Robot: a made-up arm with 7 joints.
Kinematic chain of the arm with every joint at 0, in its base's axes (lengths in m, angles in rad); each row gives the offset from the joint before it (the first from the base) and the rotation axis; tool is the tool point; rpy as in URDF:
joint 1: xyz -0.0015 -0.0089 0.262 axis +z
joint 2: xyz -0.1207 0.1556 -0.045 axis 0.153 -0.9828 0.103
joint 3: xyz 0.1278 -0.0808 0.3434 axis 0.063 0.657 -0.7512
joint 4: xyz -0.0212 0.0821 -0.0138 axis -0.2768 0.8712 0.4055
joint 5: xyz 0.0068 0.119 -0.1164 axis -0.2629 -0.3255 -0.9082
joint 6: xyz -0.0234 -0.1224 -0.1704 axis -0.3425 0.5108 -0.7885
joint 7: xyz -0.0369 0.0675 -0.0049 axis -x
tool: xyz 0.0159 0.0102 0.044 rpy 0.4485 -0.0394 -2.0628
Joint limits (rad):
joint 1: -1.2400..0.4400
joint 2: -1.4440..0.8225
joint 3: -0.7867..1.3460
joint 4: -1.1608..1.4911
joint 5: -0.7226..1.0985
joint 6: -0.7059..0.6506
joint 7: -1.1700..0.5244
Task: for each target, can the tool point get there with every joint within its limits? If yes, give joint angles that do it. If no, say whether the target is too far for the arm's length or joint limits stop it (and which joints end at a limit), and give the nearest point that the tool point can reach.
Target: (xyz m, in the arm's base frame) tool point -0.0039 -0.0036 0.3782
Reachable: yes | joints -0.4087 -0.9947 -0.4394 1.0906 -0.5280 -0.5692 -0.4012
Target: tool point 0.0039 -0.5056 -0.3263
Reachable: no: joint limits stop it (at a limit: joint 1, joint 4, joint 6, joint 7) | nearest point 0.1591 -0.1462 -0.0907 | short by 0.457 m
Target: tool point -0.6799 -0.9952 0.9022
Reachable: no: too far | nearest point -0.5295 -0.1497 0.5172 | short by 0.941 m
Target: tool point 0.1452 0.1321 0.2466
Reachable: yes | joints -0.9729 -0.9171 0.1938 0.2202 0.1980 0.5436 -0.8392
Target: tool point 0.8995 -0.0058 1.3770
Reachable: no: too far | nearest point 0.3180 0.0155 0.7365 | short by 0.865 m
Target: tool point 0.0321 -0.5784 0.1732
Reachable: no: joint limits stop it (at a limit: joint 1, joint 4, joint 6, joint 7) | nearest point 0.1854 -0.2342 0.1751 | short by 0.377 m
